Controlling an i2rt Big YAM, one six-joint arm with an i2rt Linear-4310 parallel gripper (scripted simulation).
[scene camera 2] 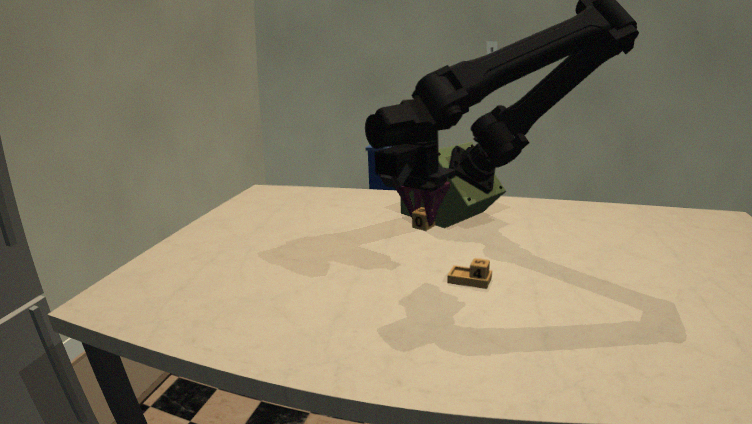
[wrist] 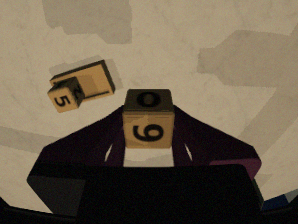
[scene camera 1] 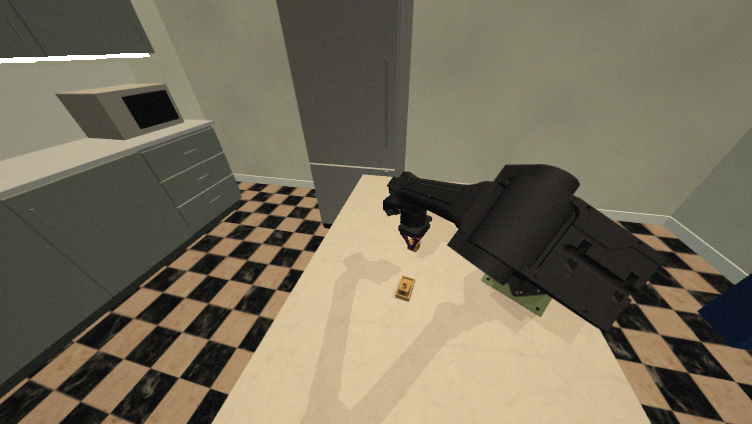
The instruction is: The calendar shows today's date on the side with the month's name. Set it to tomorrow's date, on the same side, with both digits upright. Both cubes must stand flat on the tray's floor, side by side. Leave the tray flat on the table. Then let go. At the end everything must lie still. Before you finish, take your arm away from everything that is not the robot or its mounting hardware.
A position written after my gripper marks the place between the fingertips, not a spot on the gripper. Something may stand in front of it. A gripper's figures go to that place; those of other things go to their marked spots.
Scene:
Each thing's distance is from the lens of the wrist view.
my gripper (wrist: 148, 112): 13 cm
wooden tray (wrist: 96, 82): 24 cm

